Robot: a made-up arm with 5 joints.
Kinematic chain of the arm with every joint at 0, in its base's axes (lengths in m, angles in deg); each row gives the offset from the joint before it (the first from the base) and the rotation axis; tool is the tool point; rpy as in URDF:
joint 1: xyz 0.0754 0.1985 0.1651 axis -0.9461 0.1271 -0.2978
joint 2: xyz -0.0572 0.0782 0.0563 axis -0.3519 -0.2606 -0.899
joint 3: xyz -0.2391 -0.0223 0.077 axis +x
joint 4: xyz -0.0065 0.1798 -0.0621 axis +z
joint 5: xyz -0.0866 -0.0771 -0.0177 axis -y
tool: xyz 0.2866 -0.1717 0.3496 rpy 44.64 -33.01 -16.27
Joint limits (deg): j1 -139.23..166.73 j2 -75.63..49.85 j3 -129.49..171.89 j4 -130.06..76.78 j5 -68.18..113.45
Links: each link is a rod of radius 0.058 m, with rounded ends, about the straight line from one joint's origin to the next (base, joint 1, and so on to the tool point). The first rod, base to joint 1, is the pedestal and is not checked.
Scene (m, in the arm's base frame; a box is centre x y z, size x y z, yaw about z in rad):
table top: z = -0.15
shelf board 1: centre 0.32 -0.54 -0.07 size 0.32 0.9 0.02 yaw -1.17
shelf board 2: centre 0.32 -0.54 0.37 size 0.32 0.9 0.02 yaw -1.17
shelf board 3: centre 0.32 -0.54 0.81 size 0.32 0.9 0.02 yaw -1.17
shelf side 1: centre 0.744 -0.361 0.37 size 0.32 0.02 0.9 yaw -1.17
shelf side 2: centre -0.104 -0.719 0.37 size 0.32 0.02 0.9 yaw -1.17
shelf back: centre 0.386 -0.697 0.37 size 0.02 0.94 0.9 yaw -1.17
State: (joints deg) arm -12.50 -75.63 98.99 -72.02 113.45
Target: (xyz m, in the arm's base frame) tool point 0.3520 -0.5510 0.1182
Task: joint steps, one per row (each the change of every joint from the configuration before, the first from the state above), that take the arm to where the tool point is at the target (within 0.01 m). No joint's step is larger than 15 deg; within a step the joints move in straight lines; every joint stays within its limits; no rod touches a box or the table.
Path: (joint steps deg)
1: 9.47 0.67 -2.74 3.61 -13.42
2: 9.48 0.67 -2.74 3.61 -13.43
3: 9.47 0.67 -2.74 3.60 -13.42
4: 9.47 0.67 -2.74 3.61 -13.43
5: 9.47 0.67 -2.73 3.61 -13.42
6: -14.78 -1.67 1.55 10.67 -7.93
7: -14.78 -1.68 1.55 10.67 -7.92
8: -5.56 0.00 4.50 -5.08 12.10
9: -5.56 0.00 4.51 -5.09 12.11
10: -5.56 0.00 4.50 -5.08 12.11
11: -5.56 0.00 4.50 -5.08 12.11
12: -5.57 0.00 4.50 -5.08 12.11

